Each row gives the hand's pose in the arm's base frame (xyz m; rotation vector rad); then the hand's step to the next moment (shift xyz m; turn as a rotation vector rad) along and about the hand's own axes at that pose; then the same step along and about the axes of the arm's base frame.
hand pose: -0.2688 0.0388 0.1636 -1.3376 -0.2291 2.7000
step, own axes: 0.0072 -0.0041 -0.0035 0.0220 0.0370 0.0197
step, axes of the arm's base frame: -0.0014 0.0056 -0.0069 -0.0304 -0.0341 -0.0123
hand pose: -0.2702 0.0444 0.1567 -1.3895 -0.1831 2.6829
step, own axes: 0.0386 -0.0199 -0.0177 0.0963 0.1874 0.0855
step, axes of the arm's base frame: -0.0067 0.0266 -0.0380 -0.1338 -0.1744 -0.0584
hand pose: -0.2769 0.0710 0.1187 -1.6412 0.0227 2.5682
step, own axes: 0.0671 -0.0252 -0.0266 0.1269 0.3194 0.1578
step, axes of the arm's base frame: -0.0017 0.0282 -0.0711 -0.2234 -0.2991 -0.0606
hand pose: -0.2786 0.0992 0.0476 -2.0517 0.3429 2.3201
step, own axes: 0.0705 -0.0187 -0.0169 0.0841 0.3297 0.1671
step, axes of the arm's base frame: 0.0102 0.0063 -0.0739 -0.2285 -0.3020 -0.0160
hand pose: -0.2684 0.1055 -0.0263 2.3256 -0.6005 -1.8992
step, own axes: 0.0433 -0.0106 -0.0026 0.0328 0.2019 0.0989
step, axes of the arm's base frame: 0.0118 -0.0057 -0.0427 -0.1396 -0.1791 0.0083
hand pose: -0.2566 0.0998 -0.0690 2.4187 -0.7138 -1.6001
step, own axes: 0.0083 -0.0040 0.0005 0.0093 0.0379 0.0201
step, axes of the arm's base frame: 0.0034 -0.0003 -0.0086 -0.0266 -0.0349 -0.0017
